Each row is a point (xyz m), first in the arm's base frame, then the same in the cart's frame.
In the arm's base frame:
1: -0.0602 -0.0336 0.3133
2: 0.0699 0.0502 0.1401
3: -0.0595 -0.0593 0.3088
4: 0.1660 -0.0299 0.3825
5: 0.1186 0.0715 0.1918
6: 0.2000 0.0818 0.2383
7: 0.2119 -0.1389 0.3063
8: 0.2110 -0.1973 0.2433
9: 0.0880 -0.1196 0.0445
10: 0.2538 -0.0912 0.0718
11: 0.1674 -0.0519 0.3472
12: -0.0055 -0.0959 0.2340
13: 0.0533 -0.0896 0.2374
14: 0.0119 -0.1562 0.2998
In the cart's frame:
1: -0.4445 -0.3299 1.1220
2: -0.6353 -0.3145 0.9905
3: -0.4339 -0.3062 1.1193
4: -0.6220 -0.2466 1.2543
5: -0.6746 -0.3214 1.0530
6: -0.7376 -0.3033 1.1207
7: -0.6273 -0.1165 1.2009
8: -0.6137 -0.0540 1.1436
9: -0.5927 -0.1397 0.9136
10: -0.7405 -0.0969 0.9869
11: -0.6211 -0.2201 1.2222
12: -0.4800 -0.2365 1.0657
13: -0.5321 -0.2168 1.0859
14: -0.4508 -0.1880 1.1368

